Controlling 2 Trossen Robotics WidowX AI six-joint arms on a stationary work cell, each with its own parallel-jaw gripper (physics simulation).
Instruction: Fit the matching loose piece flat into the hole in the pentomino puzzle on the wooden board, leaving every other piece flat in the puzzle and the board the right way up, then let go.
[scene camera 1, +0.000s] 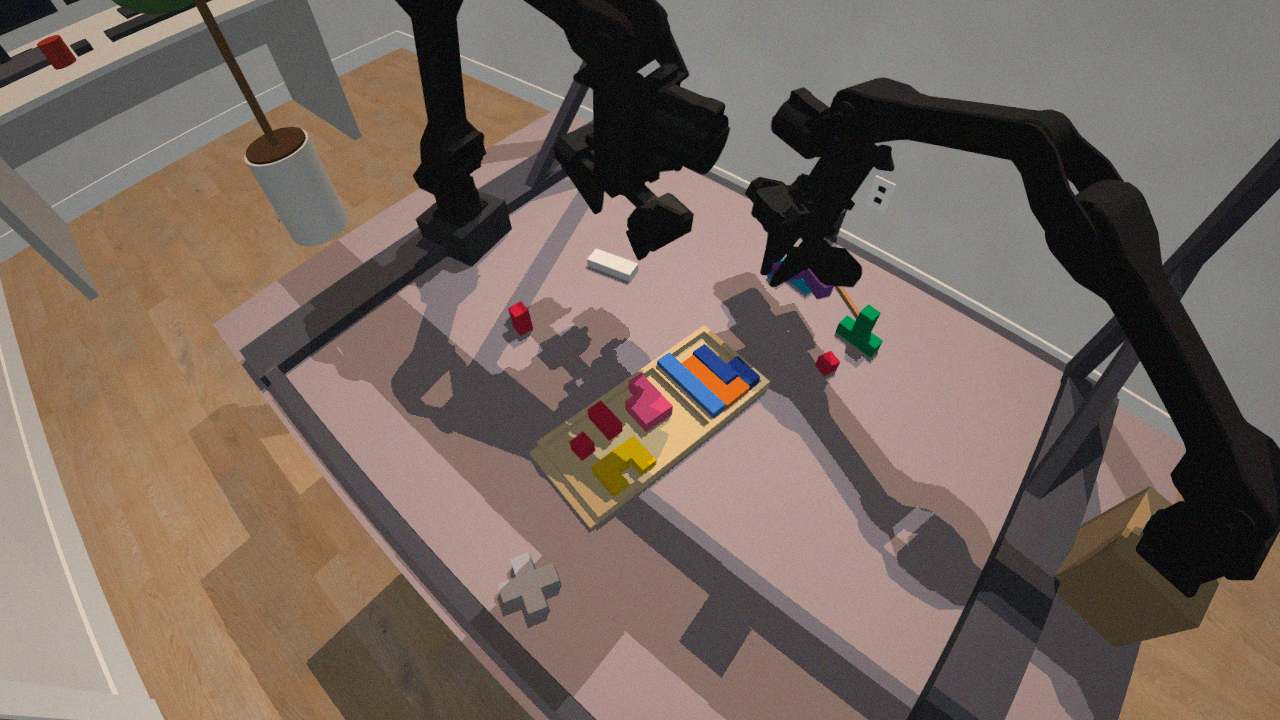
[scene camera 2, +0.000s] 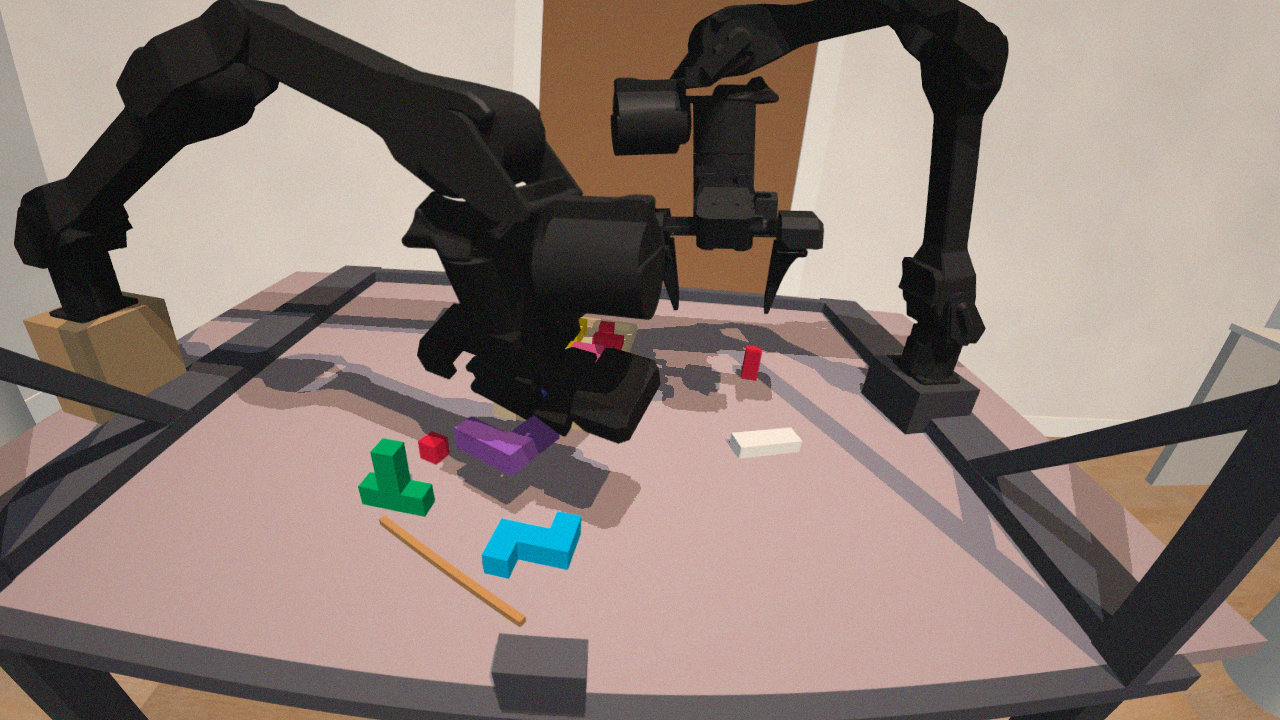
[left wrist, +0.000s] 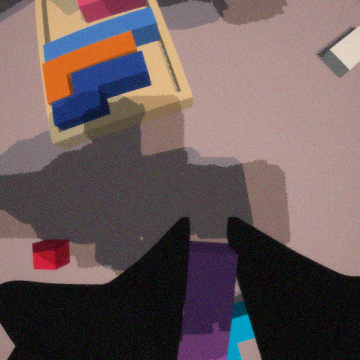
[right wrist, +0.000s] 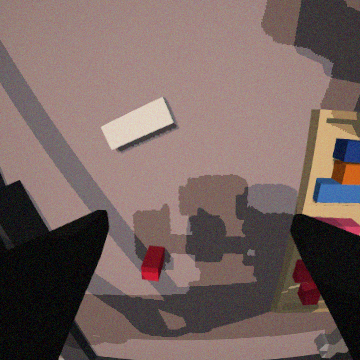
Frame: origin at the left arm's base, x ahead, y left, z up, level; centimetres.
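Where they show: left gripper, fingertip midpoint: (scene camera 1: 767, 280) (scene camera 2: 555, 427) (left wrist: 207, 224); right gripper, fingertip midpoint: (scene camera 1: 618, 234) (scene camera 2: 720, 310) (right wrist: 202, 221); left arm's base, link origin: (scene camera 1: 1173, 552) (scene camera 2: 95, 308); right arm's base, link origin: (scene camera 1: 460, 209) (scene camera 2: 925, 372).
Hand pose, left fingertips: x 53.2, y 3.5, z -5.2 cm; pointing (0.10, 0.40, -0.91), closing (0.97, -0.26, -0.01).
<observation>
Things, the pixels of their centre, and the offset from my left fingertips. "*": a spot on its surface instead.
- bent purple piece, body centre: (left wrist: 162, 305) (scene camera 2: 507, 433) (scene camera 1: 801, 279) dx -3.1, dy -3.1, dz +0.8 cm
- wooden board, body centre: (scene camera 1: 653, 417) (scene camera 2: 577, 360) (left wrist: 93, 4) (right wrist: 339, 234) dx -4.7, dy +23.0, dz -5.3 cm
- light blue bar, body centre: (left wrist: 101, 40) (scene camera 1: 689, 386) (right wrist: 356, 190) dx -4.3, dy +17.0, dz -4.5 cm
- orange piece, surface spot: (left wrist: 57, 82) (scene camera 1: 735, 387) * dx -8.3, dy +13.2, dz -3.5 cm
- dark blue piece, body centre: (left wrist: 102, 92) (scene camera 1: 725, 368) dx -5.0, dy +11.7, dz -4.5 cm
- cyan piece, body centre: (scene camera 2: 534, 543) (left wrist: 242, 319) (scene camera 1: 796, 274) dx +1.1, dy -8.6, dz -5.2 cm
- green piece, body centre: (scene camera 2: 393, 475) (scene camera 1: 863, 327) dx -12.2, dy -7.0, dz -3.2 cm
- grey cross, surface spot: (scene camera 1: 529, 588) * dx -13.2, dy +45.6, dz -4.2 cm
- white block, body centre: (right wrist: 137, 123) (scene camera 2: 765, 442) (left wrist: 353, 47) (scene camera 1: 612, 264) dx +19.5, dy +11.6, dz -5.5 cm
- stick, body centre: (scene camera 2: 445, 567) (scene camera 1: 841, 290) dx -4.7, dy -12.4, dz -5.9 cm
My left gripper (scene camera 1: 801, 273) (scene camera 2: 572, 425) (left wrist: 207, 224) is shut on a bent purple piece (scene camera 1: 818, 284) (scene camera 2: 497, 445) (left wrist: 210, 290), held above the table beyond the board's blue end. The wooden board (scene camera 1: 691, 422) (left wrist: 182, 100) (right wrist: 309, 150) lies right way up. At one end it carries a light blue bar (scene camera 1: 691, 383) (left wrist: 100, 34), an orange piece (scene camera 1: 735, 390) (left wrist: 57, 82) and a dark blue piece (scene camera 1: 716, 362) (left wrist: 112, 72); bare recessed wood shows beside them in the left wrist view. My right gripper (scene camera 1: 620, 228) (scene camera 2: 721, 308) (right wrist: 202, 221) is open and empty, high above the table.
Pink (scene camera 1: 648, 402), dark red (scene camera 1: 605, 419) and yellow (scene camera 1: 617, 470) pieces sit on the board. Around it lie a cyan piece (scene camera 2: 537, 541) (left wrist: 242, 327), a green piece (scene camera 1: 861, 333) (scene camera 2: 393, 488), a grey cross (scene camera 1: 529, 588), a white block (scene camera 1: 612, 264) (right wrist: 138, 123), red blocks and a stick (scene camera 2: 452, 570).
</observation>
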